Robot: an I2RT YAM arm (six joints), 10 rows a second.
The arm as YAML. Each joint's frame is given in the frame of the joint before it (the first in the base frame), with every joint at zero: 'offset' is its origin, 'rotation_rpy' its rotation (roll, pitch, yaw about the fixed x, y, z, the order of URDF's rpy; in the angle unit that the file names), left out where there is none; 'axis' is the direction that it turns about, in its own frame. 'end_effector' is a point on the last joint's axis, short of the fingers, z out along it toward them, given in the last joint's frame.
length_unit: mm
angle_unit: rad
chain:
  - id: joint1
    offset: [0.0, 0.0, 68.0]
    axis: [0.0, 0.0, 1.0]
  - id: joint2
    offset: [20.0, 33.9, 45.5]
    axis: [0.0, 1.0, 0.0]
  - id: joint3
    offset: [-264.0, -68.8, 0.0]
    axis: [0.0, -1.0, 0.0]
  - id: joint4
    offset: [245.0, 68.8, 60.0]
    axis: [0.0, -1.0, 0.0]
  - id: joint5
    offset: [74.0, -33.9, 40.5]
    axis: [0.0, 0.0, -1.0]
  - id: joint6
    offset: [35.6, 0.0, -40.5]
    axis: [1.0, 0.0, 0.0]
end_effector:
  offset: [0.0, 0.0, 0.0]
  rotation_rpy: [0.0, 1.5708, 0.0]
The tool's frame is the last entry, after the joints.
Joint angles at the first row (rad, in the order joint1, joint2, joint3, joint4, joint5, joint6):
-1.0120 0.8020 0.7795 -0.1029 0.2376 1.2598
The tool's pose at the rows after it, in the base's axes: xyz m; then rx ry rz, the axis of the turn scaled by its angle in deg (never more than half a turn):
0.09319, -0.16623, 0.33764, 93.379, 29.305, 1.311
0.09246, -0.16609, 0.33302, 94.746, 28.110, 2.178
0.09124, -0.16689, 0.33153, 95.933, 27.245, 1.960
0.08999, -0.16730, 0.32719, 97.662, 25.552, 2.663
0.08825, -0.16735, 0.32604, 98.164, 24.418, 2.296
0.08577, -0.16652, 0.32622, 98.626, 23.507, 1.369
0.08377, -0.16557, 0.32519, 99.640, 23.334, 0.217
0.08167, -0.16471, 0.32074, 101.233, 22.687, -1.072
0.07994, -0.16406, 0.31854, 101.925, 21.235, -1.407
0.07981, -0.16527, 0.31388, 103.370, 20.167, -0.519
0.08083, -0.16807, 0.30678, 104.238, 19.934, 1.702
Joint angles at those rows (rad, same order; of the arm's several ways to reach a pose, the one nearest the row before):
-1.0168 0.7979 0.7590 -0.1022 0.2322 1.3148
-1.0193 0.7947 0.7469 -0.1106 0.2345 1.3452
-1.0257 0.7969 0.7486 -0.1264 0.2415 1.3596
-1.0315 0.7963 0.7404 -0.1410 0.2468 1.3956
-1.0377 0.7930 0.7367 -0.1449 0.2566 1.4063
-1.0444 0.7861 0.7378 -0.1580 0.2704 1.4092
-1.0489 0.7812 0.7400 -0.1831 0.2823 1.4069
-1.0530 0.7758 0.7321 -0.2076 0.3014 1.4132
-1.0568 0.7700 0.7250 -0.2143 0.3158 1.4303
-1.0615 0.7754 0.7167 -0.2225 0.3112 1.4599
-1.0700 0.7850 0.6958 -0.2038 0.2788 1.4860

